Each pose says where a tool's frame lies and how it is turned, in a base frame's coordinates. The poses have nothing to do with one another.
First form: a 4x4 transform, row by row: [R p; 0 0 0 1], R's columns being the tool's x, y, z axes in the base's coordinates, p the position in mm. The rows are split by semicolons.
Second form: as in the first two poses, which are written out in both.
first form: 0.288, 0.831, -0.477, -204; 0.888, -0.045, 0.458, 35; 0.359, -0.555, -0.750, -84; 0, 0, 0, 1
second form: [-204, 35, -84], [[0.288, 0.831, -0.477], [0.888, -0.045, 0.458], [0.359, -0.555, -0.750]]
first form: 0.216, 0.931, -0.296, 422; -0.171, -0.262, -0.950, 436; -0.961, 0.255, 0.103, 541; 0, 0, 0, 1
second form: [422, 436, 541], [[0.216, 0.931, -0.296], [-0.171, -0.262, -0.950], [-0.961, 0.255, 0.103]]
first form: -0.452, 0.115, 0.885, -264; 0.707, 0.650, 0.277, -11; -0.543, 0.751, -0.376, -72; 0, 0, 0, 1
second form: [-264, -11, -72], [[-0.452, 0.115, 0.885], [0.707, 0.650, 0.277], [-0.543, 0.751, -0.376]]
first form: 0.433, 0.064, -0.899, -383; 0.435, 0.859, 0.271, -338; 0.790, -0.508, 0.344, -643; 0, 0, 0, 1
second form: [-383, -338, -643], [[0.433, 0.064, -0.899], [0.435, 0.859, 0.271], [0.790, -0.508, 0.344]]
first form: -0.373, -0.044, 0.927, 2; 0.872, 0.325, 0.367, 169; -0.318, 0.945, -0.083, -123; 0, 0, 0, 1
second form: [2, 169, -123], [[-0.373, -0.044, 0.927], [0.872, 0.325, 0.367], [-0.318, 0.945, -0.083]]
